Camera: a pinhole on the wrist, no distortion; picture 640 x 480 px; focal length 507.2 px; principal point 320.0 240.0 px. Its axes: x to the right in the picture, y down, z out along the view. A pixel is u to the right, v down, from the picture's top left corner.
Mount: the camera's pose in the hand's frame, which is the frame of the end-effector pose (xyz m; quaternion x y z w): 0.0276 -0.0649 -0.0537 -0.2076 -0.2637 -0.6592 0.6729
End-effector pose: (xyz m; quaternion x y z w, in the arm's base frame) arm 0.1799 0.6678 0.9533 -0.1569 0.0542 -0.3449 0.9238
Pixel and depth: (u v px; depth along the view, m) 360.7 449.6 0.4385
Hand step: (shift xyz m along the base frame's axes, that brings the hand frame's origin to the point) 0.3154 0.1042 0.2418
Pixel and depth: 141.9 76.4 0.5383
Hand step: 0.1621 0.4751 0.0835
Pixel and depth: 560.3 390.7 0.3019
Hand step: 0.1373 0.0223 0.2561
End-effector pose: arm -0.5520 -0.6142 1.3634 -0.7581 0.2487 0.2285 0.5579
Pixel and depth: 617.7 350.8 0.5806
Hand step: 0.0125 0.5711 -0.2631
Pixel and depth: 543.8 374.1 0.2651
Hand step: 0.0335 0.2081 -0.1195
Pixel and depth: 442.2 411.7 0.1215
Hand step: 0.0470 0.0544 -0.0463
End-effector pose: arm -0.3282 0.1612 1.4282 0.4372 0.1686 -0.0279 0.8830
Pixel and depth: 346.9 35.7 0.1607
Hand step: -0.0223 -0.0447 0.0764
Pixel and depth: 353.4 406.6 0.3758
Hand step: 0.2153 -0.0958 0.2278
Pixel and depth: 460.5 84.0 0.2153
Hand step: -0.0091 -0.1069 0.1159
